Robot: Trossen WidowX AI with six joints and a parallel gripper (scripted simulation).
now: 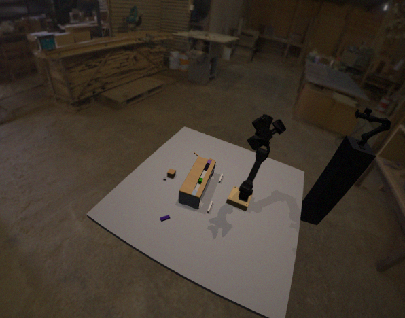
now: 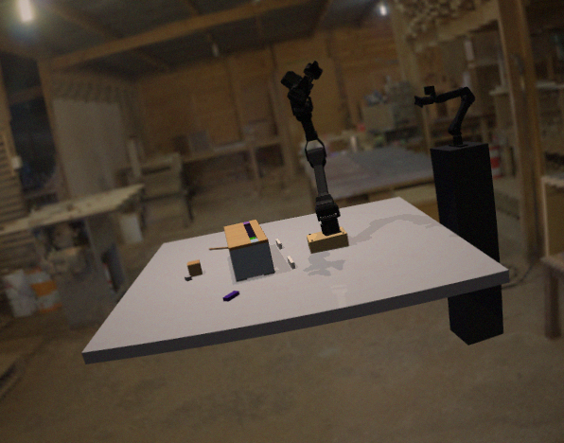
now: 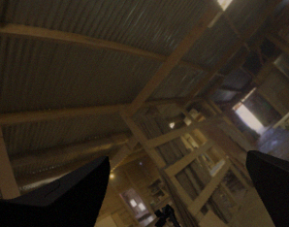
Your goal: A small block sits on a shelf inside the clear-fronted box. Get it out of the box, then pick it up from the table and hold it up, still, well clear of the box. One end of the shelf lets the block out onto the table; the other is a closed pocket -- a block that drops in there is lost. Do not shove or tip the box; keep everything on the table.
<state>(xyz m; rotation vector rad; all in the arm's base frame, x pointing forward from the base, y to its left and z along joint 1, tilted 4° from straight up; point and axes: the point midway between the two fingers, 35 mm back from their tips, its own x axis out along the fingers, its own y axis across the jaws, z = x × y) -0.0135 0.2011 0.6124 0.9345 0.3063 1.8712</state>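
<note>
Right now my gripper tip is 600 mm above the block, 320 mm short of it and 180 mm to the left of it. Round my gripper tip: thin wooden stick 690 mm below, 520 mm to the right, 430 mm ahead.
</note>
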